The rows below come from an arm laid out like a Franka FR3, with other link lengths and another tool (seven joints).
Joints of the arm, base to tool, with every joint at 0 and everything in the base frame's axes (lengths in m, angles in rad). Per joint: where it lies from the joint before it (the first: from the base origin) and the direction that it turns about. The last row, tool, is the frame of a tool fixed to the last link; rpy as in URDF.
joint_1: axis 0 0 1 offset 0 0 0.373
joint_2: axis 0 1 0 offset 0 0 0
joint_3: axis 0 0 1 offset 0 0 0.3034
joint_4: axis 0 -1 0 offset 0.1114 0 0
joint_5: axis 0 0 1 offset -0.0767 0 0.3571
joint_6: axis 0 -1 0 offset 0 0 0
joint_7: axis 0 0 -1 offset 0.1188 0 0
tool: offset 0.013 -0.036 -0.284 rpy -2.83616 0 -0.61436
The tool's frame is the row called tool.
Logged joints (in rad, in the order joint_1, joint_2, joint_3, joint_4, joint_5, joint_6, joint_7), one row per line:
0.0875 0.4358 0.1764 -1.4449 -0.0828 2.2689 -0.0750
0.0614 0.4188 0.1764 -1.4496 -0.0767 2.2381 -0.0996
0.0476 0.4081 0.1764 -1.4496 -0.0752 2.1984 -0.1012
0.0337 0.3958 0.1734 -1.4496 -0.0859 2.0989 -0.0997
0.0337 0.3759 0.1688 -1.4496 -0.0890 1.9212 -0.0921
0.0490 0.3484 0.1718 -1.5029 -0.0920 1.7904 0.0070
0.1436 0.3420 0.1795 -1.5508 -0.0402 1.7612 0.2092
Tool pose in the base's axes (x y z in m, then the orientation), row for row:
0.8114 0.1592 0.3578 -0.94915 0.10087 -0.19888 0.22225
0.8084 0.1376 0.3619 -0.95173 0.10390 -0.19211 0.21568
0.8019 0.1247 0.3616 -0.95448 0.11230 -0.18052 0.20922
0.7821 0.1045 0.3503 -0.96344 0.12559 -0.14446 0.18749
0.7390 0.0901 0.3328 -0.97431 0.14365 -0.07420 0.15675
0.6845 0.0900 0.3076 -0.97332 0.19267 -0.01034 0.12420
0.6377 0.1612 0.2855 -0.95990 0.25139 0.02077 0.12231
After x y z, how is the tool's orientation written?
As a quaternion, x y z w.
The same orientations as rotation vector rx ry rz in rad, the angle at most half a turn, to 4 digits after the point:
-2.6220 0.2786 -0.5494
-2.6382 0.2880 -0.5325
-2.6550 0.3124 -0.5021
-2.7114 0.3534 -0.4066
-2.7887 0.4112 -0.2124
-2.8373 0.5617 -0.0301
-2.8013 0.7336 0.0606

